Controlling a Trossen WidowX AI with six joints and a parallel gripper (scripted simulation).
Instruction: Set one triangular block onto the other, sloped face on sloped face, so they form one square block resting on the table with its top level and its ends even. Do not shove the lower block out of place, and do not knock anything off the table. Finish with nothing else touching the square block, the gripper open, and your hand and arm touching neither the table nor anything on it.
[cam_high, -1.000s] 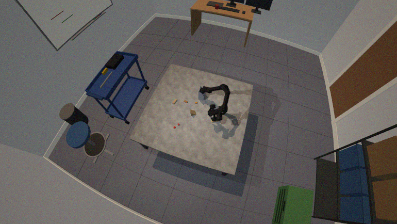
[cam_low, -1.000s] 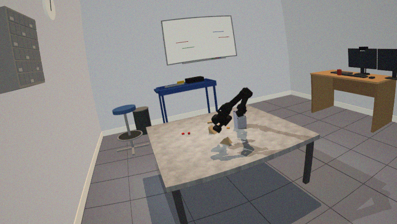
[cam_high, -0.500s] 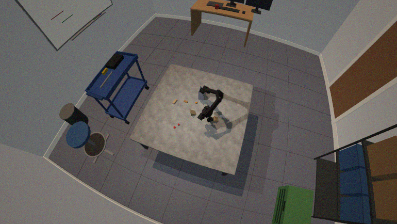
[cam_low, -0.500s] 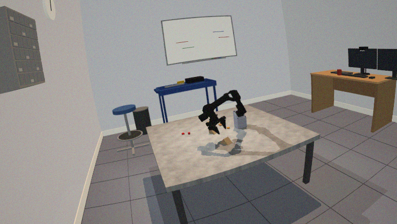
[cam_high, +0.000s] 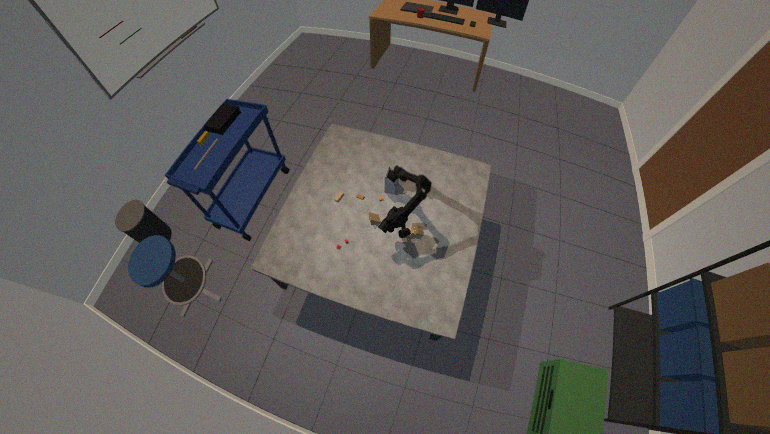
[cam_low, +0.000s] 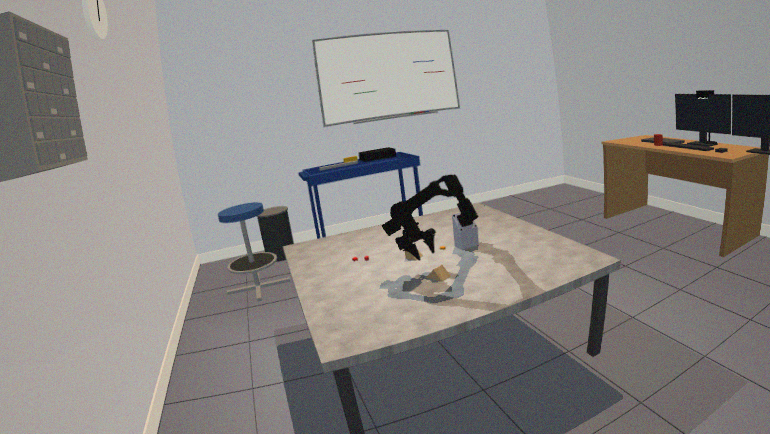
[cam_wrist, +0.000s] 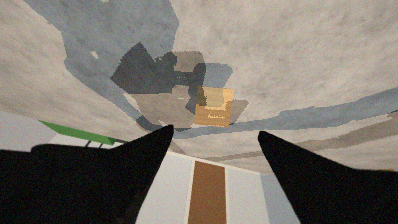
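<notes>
Now: gripper tip 20 mm past the tan triangular block, 50 mm to the right of it and 60 mm above it. Also, from my gripper tip: tan bar 140 mm behind, 500 mm to the right, 80 mm below; orange thing 200 mm behind, 230 mm to the right, 80 mm below.
</notes>
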